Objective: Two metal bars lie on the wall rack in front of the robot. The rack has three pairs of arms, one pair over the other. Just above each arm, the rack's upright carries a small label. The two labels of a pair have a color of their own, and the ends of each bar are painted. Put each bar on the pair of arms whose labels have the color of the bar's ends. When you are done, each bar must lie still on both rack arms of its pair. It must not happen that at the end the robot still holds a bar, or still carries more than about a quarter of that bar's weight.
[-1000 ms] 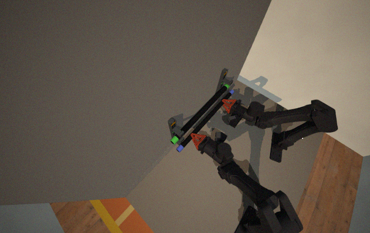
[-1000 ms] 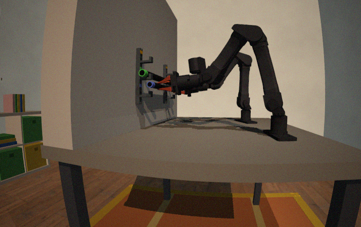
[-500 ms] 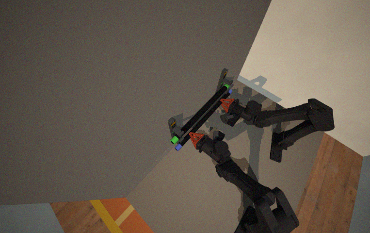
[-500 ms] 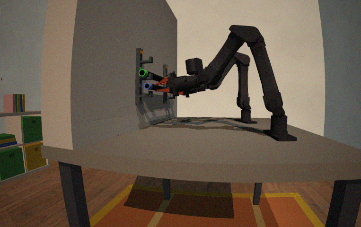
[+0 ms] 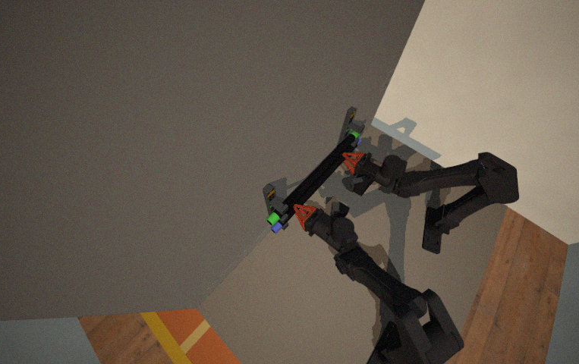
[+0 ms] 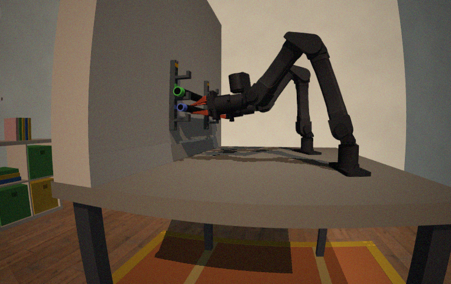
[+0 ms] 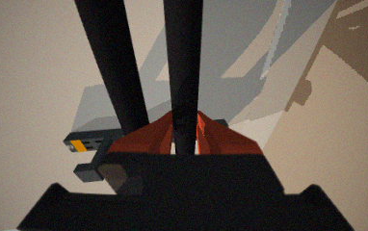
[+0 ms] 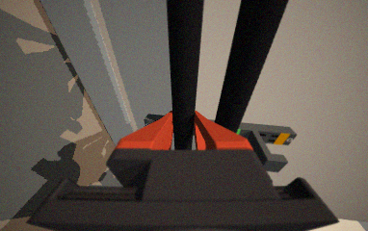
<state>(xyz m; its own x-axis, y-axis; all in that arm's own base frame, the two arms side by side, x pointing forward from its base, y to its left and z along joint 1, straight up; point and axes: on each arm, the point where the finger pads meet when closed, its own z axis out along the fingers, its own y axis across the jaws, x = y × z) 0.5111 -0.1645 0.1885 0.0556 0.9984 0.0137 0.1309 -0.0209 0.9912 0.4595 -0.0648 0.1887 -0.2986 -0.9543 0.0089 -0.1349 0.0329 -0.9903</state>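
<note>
The blue-ended bar lies 2 cm ahead of my right hand and 14 cm to the left of it. From my right hand the other things lie so: green-ended bar: 4 cm ahead, 15 cm to the left, 5 cm above; then grey wall panel: 14 cm ahead, 15 cm to the left, 24 cm above.
Now: the green-ended bar 14 cm to the right of my left hand and 5 cm above it. Round my left hand: blue-ended bar (15 cm to the right, 1 cm behind); grey wall panel (24 cm above, 14 cm to the right, 11 cm ahead).
</note>
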